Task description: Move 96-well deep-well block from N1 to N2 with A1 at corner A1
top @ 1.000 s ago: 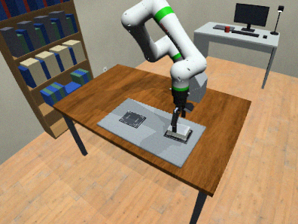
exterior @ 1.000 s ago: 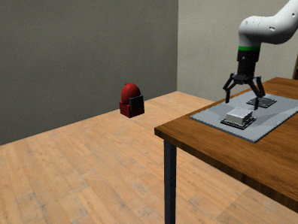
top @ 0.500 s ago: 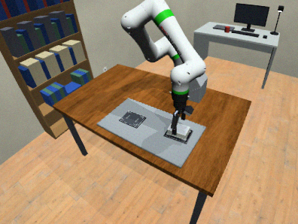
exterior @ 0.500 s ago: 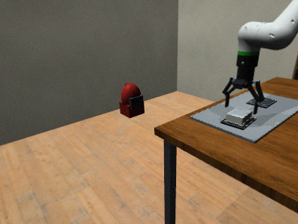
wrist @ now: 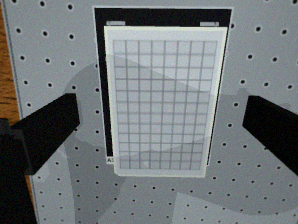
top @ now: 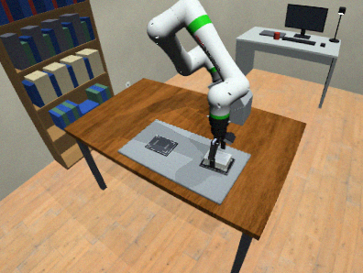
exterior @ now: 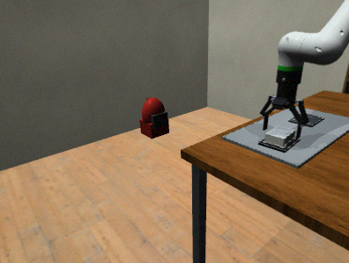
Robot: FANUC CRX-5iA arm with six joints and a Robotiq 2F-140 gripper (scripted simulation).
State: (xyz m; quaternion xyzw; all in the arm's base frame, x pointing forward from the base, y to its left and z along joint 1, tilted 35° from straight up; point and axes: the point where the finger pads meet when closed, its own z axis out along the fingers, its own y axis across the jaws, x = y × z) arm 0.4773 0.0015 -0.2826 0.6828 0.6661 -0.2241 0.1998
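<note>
Right now my hand is 20 mm above the white 96-well deep-well block. Also, from my hand: A1 corner mark: 430 mm to the right, 50 mm behind, 40 mm below; then plate nest N2: 360 mm to the right, 50 mm below, 10 mm ahead.
</note>
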